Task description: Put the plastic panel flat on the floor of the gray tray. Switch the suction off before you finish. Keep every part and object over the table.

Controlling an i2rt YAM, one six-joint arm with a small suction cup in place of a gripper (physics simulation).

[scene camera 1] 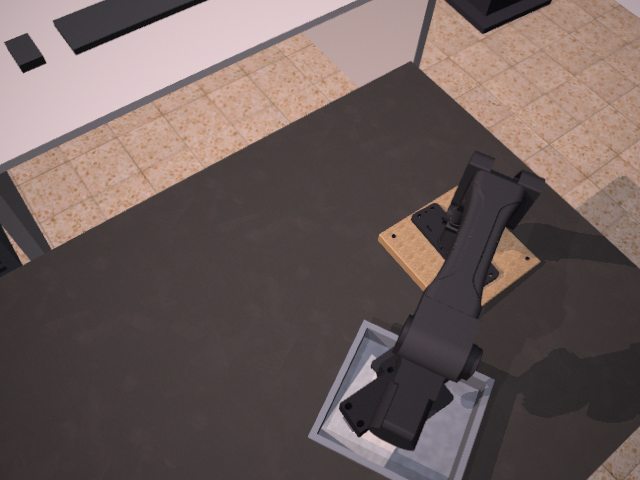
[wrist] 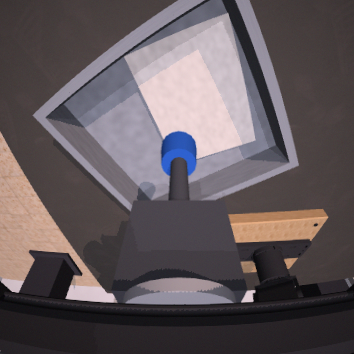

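Observation:
Looking through the wrist view, I find my suction cup (wrist: 177, 143). A plastic panel (wrist: 191, 80) is there as well, and so is a gray tray (wrist: 100, 117).

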